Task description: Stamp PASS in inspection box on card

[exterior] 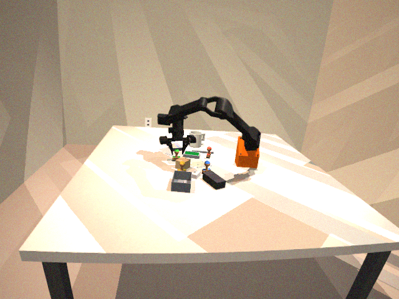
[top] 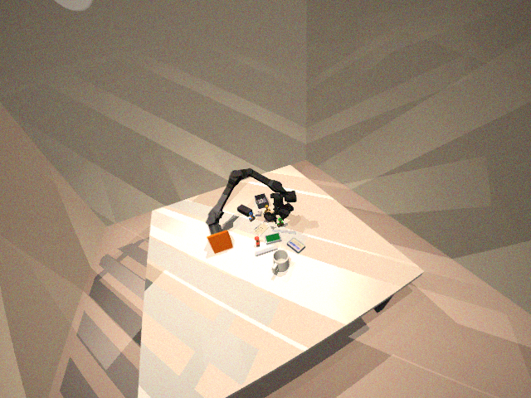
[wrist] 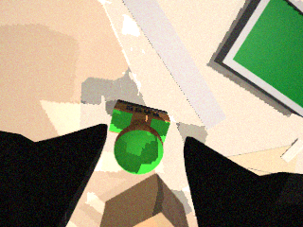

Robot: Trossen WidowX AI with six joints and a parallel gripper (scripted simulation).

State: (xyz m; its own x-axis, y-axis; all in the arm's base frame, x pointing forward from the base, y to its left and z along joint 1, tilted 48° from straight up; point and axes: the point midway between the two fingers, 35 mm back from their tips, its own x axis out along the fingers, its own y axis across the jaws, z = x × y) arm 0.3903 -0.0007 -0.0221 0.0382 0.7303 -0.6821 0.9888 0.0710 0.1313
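Now: gripper tip 20 mm above the green-knobbed stamp. Round my gripper tip: yellow-knobbed stamp: 160 mm to the left, 20 mm below, 20 mm behind; then pale card: 120 mm behind, 40 mm to the left, 40 mm below; then green ink pad: 90 mm behind, 80 mm to the right, 30 mm below.
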